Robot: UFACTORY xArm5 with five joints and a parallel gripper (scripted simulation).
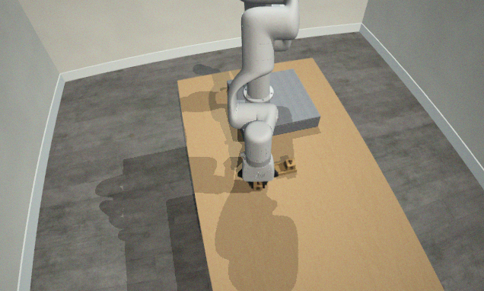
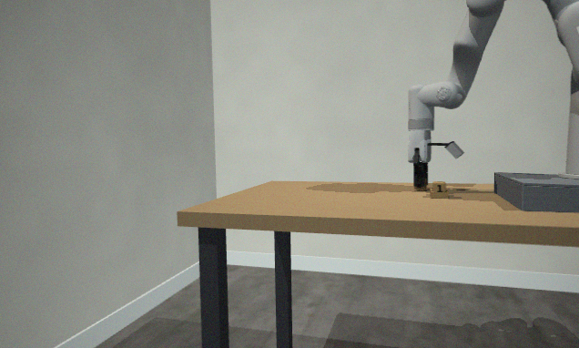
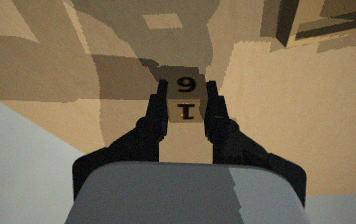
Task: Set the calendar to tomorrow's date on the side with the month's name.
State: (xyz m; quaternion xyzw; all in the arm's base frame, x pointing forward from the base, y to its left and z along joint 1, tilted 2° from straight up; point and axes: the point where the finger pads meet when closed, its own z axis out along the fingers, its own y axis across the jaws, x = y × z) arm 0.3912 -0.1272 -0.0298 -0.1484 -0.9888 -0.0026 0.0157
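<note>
The wooden tray is 120 mm to the left of my hand, 40 mm behind it and 30 mm below it. From my hand the other things lie so: wooden cube: 10 mm below.
</note>
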